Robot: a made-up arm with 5 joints.
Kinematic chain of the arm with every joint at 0, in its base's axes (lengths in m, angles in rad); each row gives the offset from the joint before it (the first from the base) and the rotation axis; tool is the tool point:
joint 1: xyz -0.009 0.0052 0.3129 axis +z
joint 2: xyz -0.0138 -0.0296 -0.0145 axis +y
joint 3: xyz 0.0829 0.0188 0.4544 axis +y
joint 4: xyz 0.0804 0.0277 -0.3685 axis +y
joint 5: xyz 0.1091 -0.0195 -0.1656 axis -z
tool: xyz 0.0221 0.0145 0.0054
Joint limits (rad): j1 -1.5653..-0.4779 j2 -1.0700..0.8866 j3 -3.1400..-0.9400 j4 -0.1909..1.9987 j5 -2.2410..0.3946
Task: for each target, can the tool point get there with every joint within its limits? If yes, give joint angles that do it. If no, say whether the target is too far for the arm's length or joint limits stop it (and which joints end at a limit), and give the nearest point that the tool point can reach.
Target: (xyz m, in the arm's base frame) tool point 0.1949 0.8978 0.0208
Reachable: no: joint limits stop it (at a limit: joint 1, joint 2, joint 3, joint 4) | nearest point -0.0077 0.9330 0.6179 | short by 0.631 m
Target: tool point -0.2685 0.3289 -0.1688
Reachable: no: joint limits stop it (at a limit: joint 1, joint 2, joint 3, joint 5) | nearest point -0.0051 -0.2909 0.0798 | short by 0.718 m
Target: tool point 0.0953 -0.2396 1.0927
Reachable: yes | joints -1.2087 -0.3456 -2.1771 1.6799 0.0493
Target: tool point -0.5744 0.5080 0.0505
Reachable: no: joint limits stop it (at a limit: joint 2, joint 3, joint 4, joint 5) | nearest point -0.7026 0.6220 0.6168 | short by 0.592 m
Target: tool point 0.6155 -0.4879 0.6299
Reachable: yes | joints -0.6965 0.3603 -1.6457 0.5400 -0.6576
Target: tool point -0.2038 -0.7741 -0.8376
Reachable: no: too far | nearest point -0.0037 -0.5464 -0.0429 | short by 0.851 m
